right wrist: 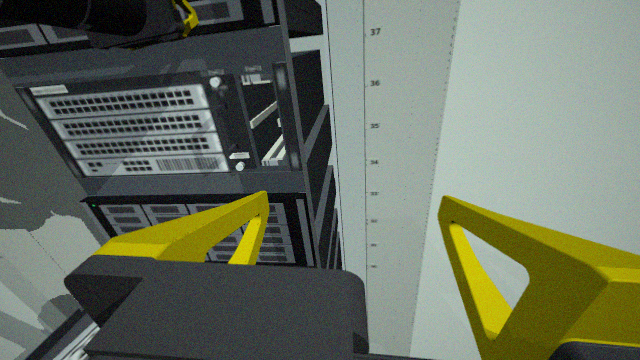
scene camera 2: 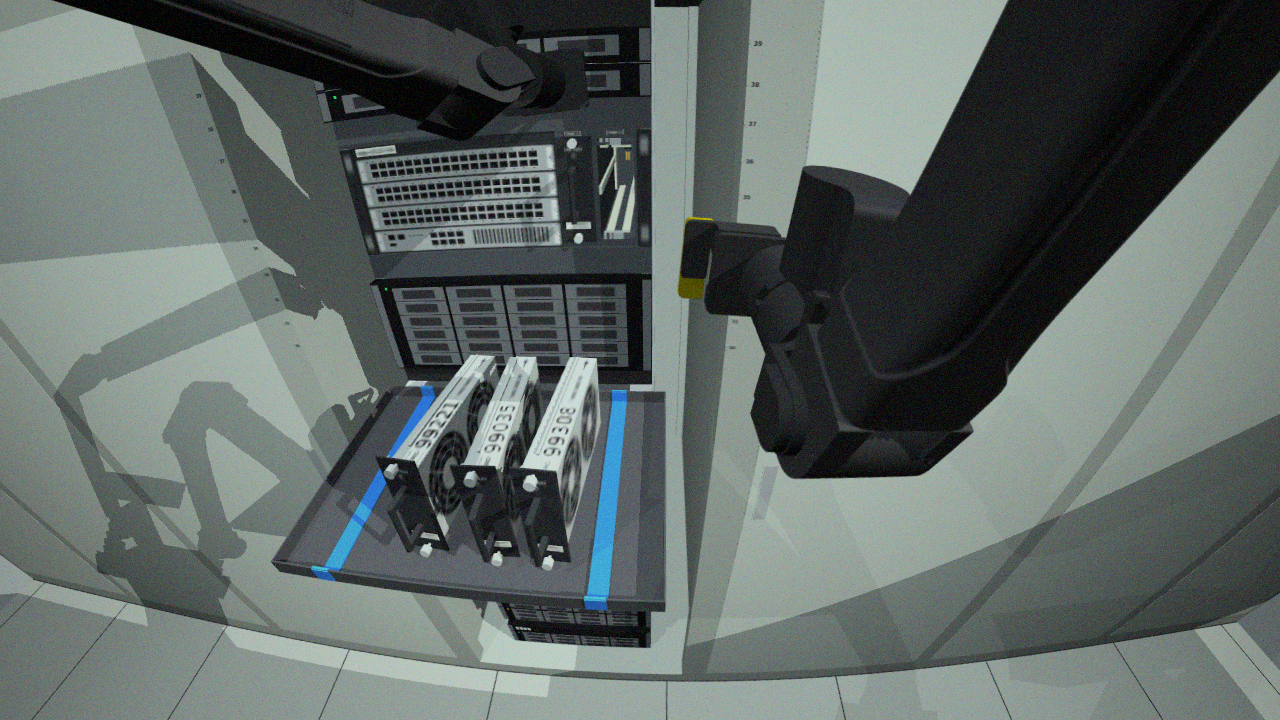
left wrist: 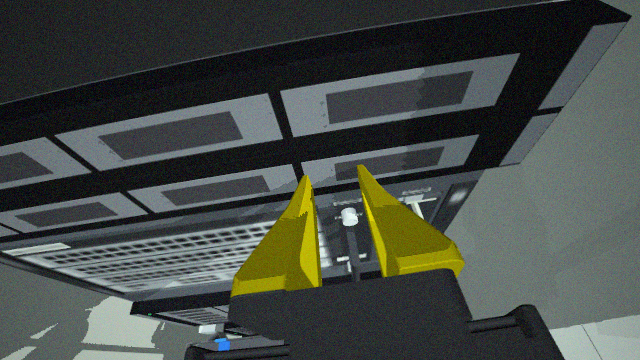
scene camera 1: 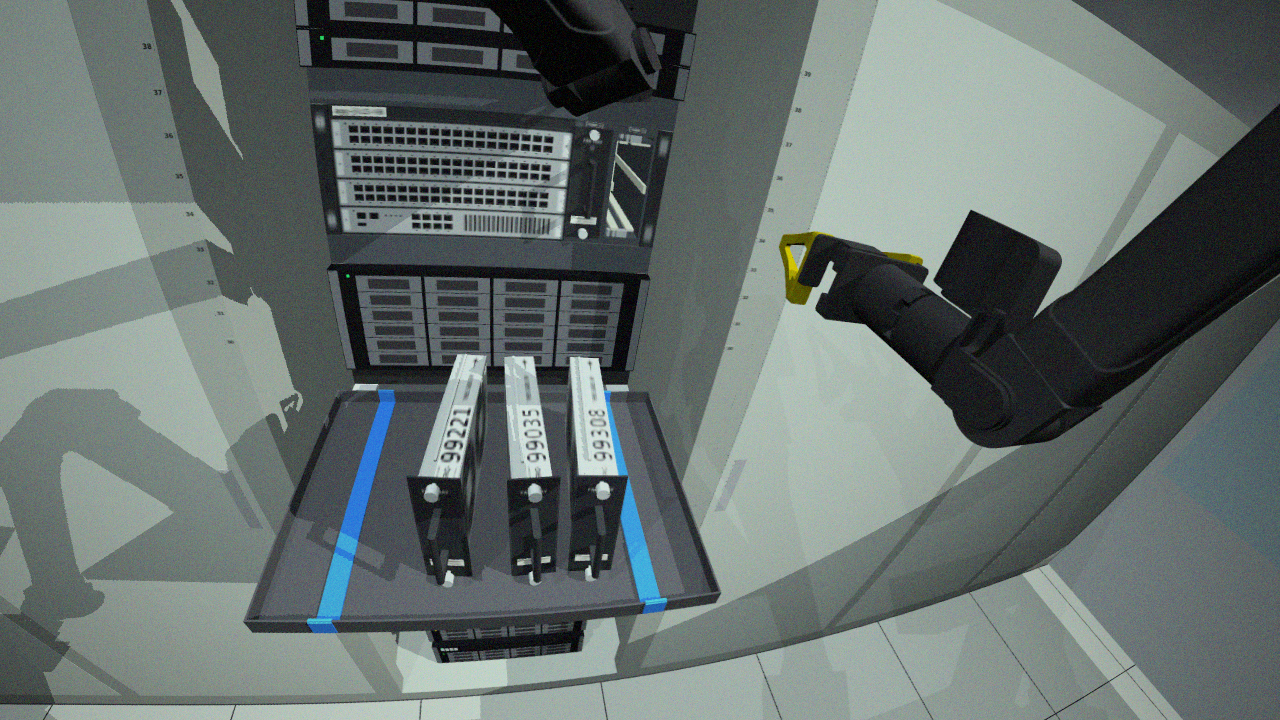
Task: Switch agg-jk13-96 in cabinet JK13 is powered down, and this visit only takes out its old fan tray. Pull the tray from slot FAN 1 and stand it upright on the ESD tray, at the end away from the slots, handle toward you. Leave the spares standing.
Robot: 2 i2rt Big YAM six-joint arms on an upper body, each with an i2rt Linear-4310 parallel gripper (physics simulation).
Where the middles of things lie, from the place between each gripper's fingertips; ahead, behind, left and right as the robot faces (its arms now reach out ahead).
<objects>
I see my left gripper 160 mm short of the fan bay (scene camera 2: 601, 157), 10 mm to the left of it and 150 mm above it. The rest, counted from my left hand: pull-out shelf (scene camera 1: 388, 580): 220 mm behind, 110 mm to the left, 510 mm below.
I see the fan bay 42 cm ahead of my right hand, 20 cm to the left of it and 3 cm below it. Round my right hand: pull-out shelf (38 cm below, 33 cm to the left, 3 cm ahead).
</objects>
